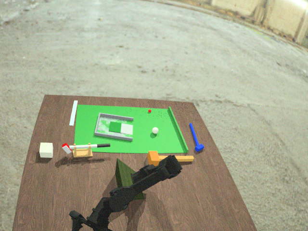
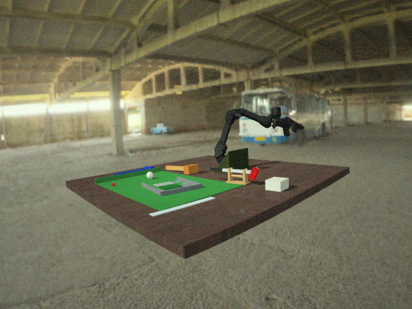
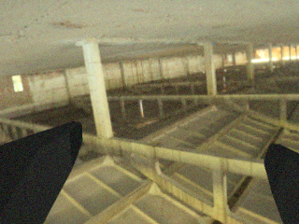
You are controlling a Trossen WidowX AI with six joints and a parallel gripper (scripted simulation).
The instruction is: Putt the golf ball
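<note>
My gripper tip is now 67 cm short of the wooden fence, 22 cm above it and 3 cm to the left of it. The rest, counted from my gripper tip: white cube 67 cm ahead, 23 cm below, 21 cm to the left; then white strip 108 cm ahead, 25 cm below, 5 cm to the left; then white golf ball 88 cm ahead, 52 cm to the right, 23 cm below.
</note>
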